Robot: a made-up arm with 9 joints.
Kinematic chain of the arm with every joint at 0, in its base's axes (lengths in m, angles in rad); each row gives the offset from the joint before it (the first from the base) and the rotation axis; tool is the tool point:
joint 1: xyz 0 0 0.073 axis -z
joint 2: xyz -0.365 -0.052 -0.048 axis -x
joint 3: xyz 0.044 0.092 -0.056 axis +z
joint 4: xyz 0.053 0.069 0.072 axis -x
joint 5: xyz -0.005 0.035 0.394 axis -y
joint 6: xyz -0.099 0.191 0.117 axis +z
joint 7: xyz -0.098 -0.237 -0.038 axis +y
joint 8: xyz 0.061 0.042 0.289 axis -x
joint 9: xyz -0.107 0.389 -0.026 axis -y
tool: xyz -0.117 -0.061 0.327
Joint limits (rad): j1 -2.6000..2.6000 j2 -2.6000..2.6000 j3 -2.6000..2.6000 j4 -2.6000..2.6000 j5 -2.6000..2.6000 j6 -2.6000..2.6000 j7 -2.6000..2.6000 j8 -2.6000..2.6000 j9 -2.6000..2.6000
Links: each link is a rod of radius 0.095 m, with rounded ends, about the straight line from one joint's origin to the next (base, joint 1, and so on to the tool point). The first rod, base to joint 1, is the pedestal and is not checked.
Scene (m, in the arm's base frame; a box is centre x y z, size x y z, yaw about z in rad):
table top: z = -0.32
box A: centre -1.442 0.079 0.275 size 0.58 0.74 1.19 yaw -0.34
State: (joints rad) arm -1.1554 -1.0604 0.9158 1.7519 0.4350 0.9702 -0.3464 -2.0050 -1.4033
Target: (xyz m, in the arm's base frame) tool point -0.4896 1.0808 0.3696
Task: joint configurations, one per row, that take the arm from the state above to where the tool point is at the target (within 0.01 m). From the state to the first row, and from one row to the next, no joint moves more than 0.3 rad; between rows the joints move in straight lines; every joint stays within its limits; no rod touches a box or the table.
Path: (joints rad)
1: -1.0570 -1.1867 0.6511 1.7885 0.5194 0.8817 -0.1458 -1.9853 -1.2932
2: -0.9587 -1.3129 0.3864 1.8252 0.6038 0.7933 0.0548 -1.9656 -1.1832
3: -0.8603 -1.4392 0.1218 1.8618 0.6881 0.7048 0.2554 -1.9459 -1.0731
4: -0.7620 -1.5655 -0.1429 1.8985 0.7725 0.6163 0.4559 -1.9262 -0.9631
5: -0.6636 -1.6918 -0.4076 1.9351 0.8569 0.5279 0.6565 -1.9065 -0.8530
6: -0.5425 -1.4611 -0.2260 1.9584 0.6711 0.6971 0.4648 -1.9351 -0.9914
7: -0.4213 -1.2304 -0.0445 1.9818 0.4853 0.8664 0.2731 -1.9637 -1.1297
8: -0.3002 -0.9997 0.1370 2.0051 0.2995 1.0356 0.0814 -1.9924 -1.2681
9: -0.1790 -0.7691 0.3186 2.0284 0.1136 1.2049 -0.1103 -2.0210 -1.4065

